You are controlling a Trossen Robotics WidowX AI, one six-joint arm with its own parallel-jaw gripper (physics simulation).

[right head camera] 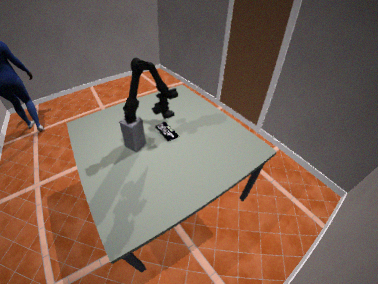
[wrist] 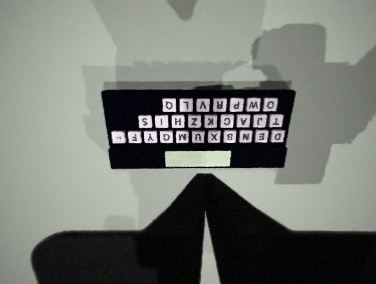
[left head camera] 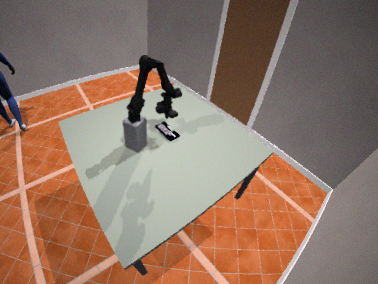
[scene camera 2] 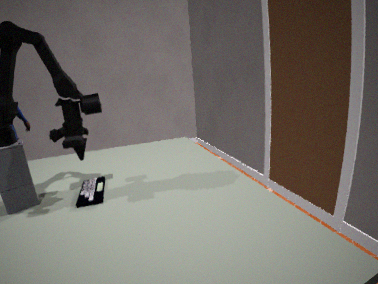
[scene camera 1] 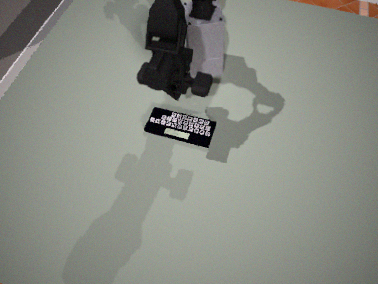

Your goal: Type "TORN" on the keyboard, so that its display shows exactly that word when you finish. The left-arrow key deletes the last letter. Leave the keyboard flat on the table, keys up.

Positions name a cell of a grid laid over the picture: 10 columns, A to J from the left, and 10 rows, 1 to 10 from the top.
In view: the gripper (scene camera 1: E4) and a black keyboard (scene camera 1: E5).
The black keyboard is seen too in the wrist view (wrist: E5). The gripper is seen too in the wrist view (wrist: F7) and in scene camera 2 (scene camera 2: C6).
